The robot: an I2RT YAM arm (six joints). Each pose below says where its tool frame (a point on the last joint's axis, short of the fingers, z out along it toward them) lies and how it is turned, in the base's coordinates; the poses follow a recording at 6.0 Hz.
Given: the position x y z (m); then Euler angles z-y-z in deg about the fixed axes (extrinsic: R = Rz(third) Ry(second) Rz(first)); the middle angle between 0 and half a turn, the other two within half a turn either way.
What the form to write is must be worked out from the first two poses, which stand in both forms.
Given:
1: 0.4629, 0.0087, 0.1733, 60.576, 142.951, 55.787
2: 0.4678, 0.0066, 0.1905, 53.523, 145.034, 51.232
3: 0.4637, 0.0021, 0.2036, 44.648, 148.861, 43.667
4: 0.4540, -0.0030, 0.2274, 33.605, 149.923, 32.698
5: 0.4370, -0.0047, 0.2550, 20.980, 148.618, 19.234
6: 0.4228, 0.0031, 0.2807, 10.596, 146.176, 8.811
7: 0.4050, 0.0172, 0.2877, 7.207, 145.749, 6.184
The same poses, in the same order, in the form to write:
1: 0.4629, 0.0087, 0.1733, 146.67, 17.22, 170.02
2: 0.4678, 0.0066, 0.1905, 150.65, 19.92, 172.44
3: 0.4637, 0.0021, 0.2036, 156.99, 21.59, 174.58
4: 0.4540, -0.0030, 0.2274, 162.23, 24.67, 175.18
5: 0.4370, -0.0047, 0.2550, 167.68, 29.09, 175.05
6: 0.4228, 0.0031, 0.2807, 172.98, 33.17, 176.12
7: 0.4050, 0.0172, 0.2877, 175.12, 33.94, 177.49
